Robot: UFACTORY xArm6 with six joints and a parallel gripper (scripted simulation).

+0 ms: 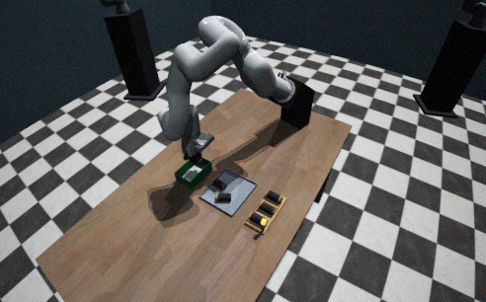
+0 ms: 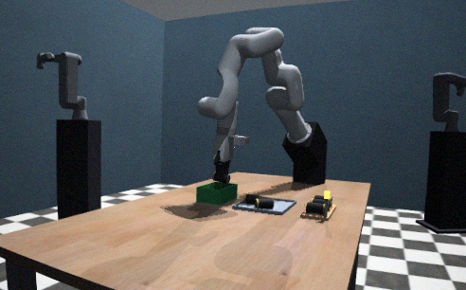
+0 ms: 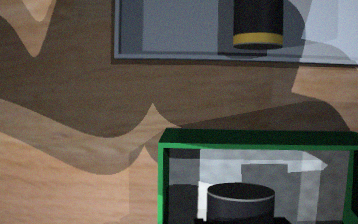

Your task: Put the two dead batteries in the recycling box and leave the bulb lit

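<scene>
The green recycling box is 3 cm ahead of my hand, 1 cm to the right of it and 9 cm below it. From my hand the other things lie so: grey tray (9 cm ahead, 17 cm to the left, 10 cm below).
</scene>
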